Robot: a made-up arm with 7 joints. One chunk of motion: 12 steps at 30 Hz.
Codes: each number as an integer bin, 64 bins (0 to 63) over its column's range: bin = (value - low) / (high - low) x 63, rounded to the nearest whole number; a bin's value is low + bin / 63 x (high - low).
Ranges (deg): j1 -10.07..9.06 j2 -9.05..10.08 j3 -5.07..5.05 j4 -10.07..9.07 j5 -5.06..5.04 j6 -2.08..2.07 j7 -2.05..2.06
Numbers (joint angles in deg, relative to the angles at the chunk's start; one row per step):
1: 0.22 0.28 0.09 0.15 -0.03 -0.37 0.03
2: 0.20 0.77 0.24 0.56 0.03 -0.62 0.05
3: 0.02 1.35 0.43 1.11 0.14 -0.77 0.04
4: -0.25 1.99 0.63 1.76 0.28 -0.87 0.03
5: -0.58 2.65 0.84 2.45 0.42 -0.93 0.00
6: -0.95 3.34 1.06 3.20 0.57 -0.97 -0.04
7: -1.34 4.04 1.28 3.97 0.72 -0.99 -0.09
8: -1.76 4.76 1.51 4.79 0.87 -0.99 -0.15
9: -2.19 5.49 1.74 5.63 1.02 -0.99 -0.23
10: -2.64 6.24 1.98 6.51 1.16 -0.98 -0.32
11: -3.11 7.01 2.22 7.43 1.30 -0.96 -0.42
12: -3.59 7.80 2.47 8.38 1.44 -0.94 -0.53
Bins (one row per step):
1: 34 31 32 34 31 26 32
2: 34 32 33 35 32 22 32
3: 33 34 34 37 32 20 32
4: 32 36 35 39 33 18 32
5: 31 39 37 41 34 17 31
6: 30 41 38 44 35 17 31
7: 29 43 40 46 36 17 30
8: 27 45 41 49 37 17 29
9: 26 48 42 52 38 17 28
10: 24 50 44 55 39 17 27
11: 23 53 45 58 40 17 25
12: 21 55 47 61 41 17 23

